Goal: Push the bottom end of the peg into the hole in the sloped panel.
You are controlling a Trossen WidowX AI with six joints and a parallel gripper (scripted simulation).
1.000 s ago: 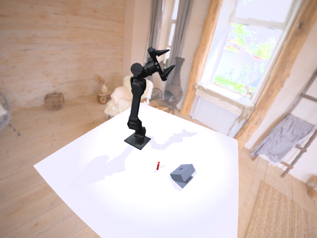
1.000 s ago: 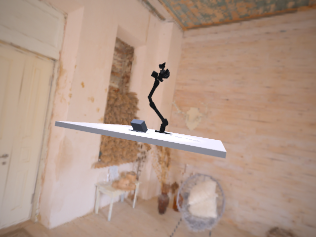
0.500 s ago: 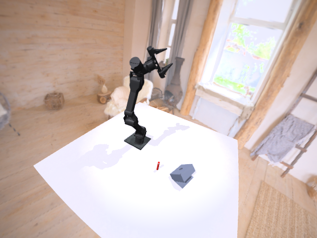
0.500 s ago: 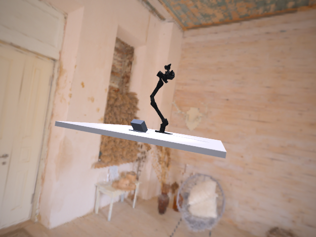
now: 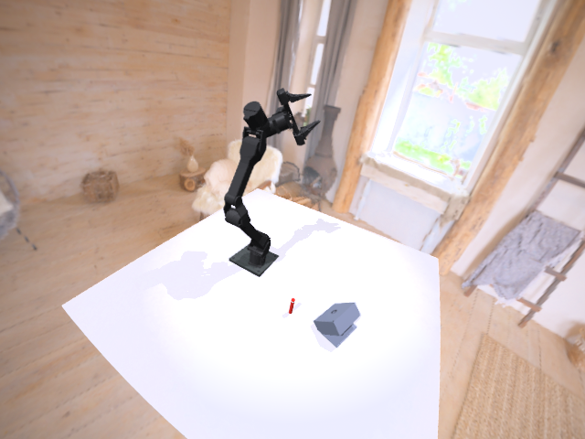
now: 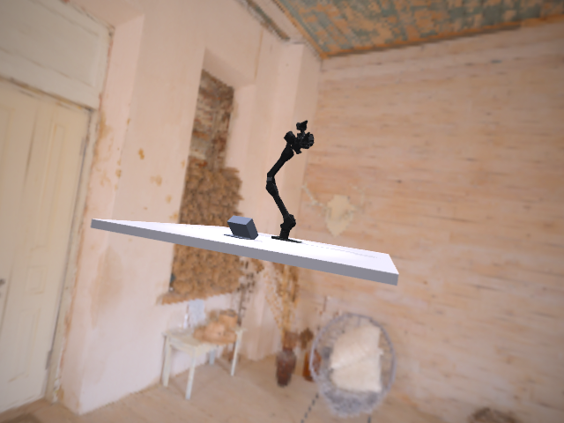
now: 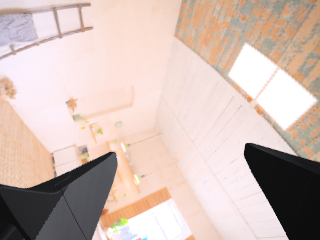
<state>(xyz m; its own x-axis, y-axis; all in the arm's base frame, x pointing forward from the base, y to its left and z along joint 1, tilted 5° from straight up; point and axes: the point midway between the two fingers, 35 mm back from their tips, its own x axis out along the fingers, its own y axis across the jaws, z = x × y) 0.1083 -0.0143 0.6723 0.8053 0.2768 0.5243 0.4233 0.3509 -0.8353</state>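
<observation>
Right now my gripper tip is 640 mm above the red peg, 250 mm to the left of it and 90 mm short of it. From my gripper tip the other things lie so: grey sloped panel (650 mm below, 260 mm ahead, 240 mm to the right).
</observation>
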